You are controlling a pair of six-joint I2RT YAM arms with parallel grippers.
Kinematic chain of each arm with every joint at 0, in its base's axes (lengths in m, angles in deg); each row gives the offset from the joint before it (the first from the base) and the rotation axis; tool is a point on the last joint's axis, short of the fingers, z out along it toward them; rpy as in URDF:
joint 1: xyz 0 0 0.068 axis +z
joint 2: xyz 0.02 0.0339 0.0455 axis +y
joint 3: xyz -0.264 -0.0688 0 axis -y
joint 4: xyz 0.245 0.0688 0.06 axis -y
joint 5: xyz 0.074 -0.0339 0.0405 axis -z
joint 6: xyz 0.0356 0 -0.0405 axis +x
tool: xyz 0 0 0 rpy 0 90 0
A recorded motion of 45 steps. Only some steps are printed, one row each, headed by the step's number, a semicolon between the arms.
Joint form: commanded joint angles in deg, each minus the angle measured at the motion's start. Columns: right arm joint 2, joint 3, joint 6, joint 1, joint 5, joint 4; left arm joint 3, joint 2, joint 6, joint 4, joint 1, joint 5.
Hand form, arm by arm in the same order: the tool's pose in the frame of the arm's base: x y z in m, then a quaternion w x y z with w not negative. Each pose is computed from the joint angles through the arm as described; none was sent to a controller.
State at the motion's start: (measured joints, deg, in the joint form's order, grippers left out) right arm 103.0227 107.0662 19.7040 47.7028 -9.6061 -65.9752; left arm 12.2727 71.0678 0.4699 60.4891 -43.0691 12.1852
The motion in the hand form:
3: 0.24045 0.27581 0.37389 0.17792 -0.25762 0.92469 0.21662; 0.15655 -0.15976 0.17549 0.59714 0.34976 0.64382 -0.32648
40: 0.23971 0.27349 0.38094 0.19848 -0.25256 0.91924 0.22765; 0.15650 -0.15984 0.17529 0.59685 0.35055 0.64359 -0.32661
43: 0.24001 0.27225 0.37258 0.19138 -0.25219 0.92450 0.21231; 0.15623 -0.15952 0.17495 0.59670 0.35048 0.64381 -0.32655
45: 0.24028 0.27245 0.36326 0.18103 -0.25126 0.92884 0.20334; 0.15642 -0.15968 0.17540 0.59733 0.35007 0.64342 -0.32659
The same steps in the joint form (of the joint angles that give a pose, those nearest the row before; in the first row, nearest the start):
3: -0.80 3.67 -0.15 0.28 -0.06 -1.31; 0.34 1.27 0.41 -5.11 -0.35 1.54
40: -2.01 3.22 0.30 0.15 0.23 0.74; 0.33 1.33 0.46 -5.07 -0.36 1.61
43: -2.15 1.49 -0.01 0.08 1.22 0.56; 0.21 1.29 0.46 -5.02 -0.35 1.61
45: -2.13 -0.36 0.05 0.09 1.47 0.80; 0.29 1.28 0.44 -5.03 -0.35 1.57

